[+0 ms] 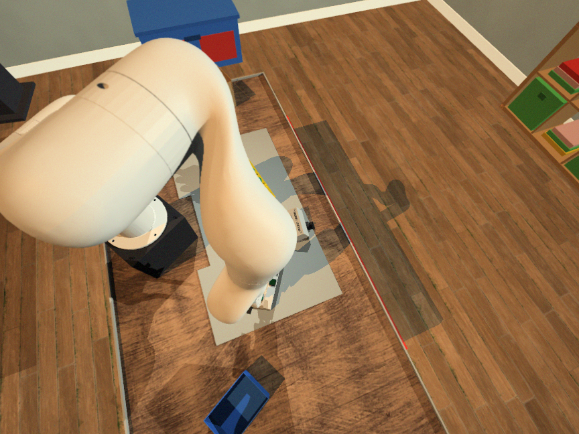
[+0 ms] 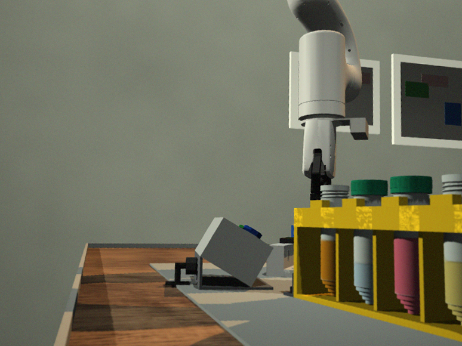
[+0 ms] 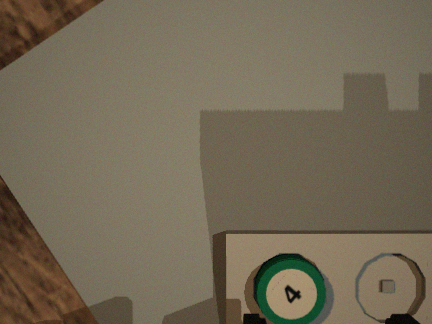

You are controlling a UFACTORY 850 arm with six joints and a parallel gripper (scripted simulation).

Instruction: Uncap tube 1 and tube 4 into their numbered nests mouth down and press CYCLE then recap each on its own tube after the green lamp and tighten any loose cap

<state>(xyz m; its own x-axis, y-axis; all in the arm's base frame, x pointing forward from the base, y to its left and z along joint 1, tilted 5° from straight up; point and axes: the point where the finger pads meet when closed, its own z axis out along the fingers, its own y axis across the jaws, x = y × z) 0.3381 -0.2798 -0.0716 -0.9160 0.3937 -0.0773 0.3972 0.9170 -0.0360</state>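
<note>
Now: hand 160 mm short of the blue cycle key, 260 mm to the right of it and 40 mm above it. From my hand the other things lie so: green cap (100 mm below); then grey key housing (180 mm ahead, 240 mm to the left, 60 mm below); then green key (160 mm ahead, 220 mm to the left, 40 mm below).
</note>
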